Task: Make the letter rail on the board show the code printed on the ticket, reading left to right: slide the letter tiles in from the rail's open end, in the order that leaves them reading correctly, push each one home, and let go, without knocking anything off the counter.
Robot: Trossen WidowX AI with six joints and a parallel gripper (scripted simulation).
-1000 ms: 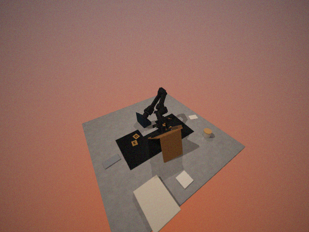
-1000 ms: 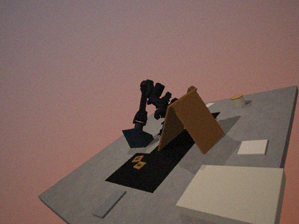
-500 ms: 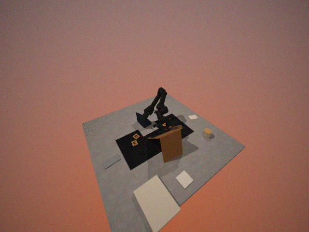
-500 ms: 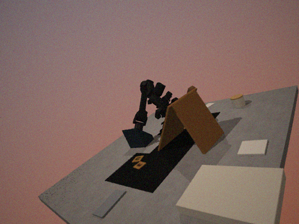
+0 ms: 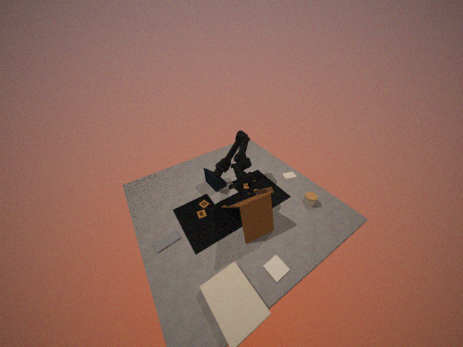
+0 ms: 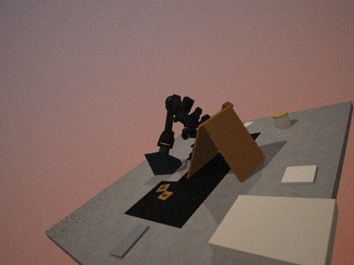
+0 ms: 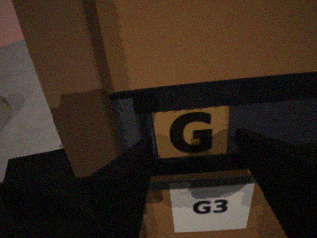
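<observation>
My gripper tip is now 5 cm past the white ticket, 2 cm to the left of it and 8 cm above it. The rest, counted from my gripper tip: lidded cream jar: 16 cm ahead, 42 cm to the left, 13 cm below; white pad: 40 cm ahead, 8 cm to the right, 16 cm below; black mat: 14 cm behind, 5 cm to the right, 16 cm below.
</observation>
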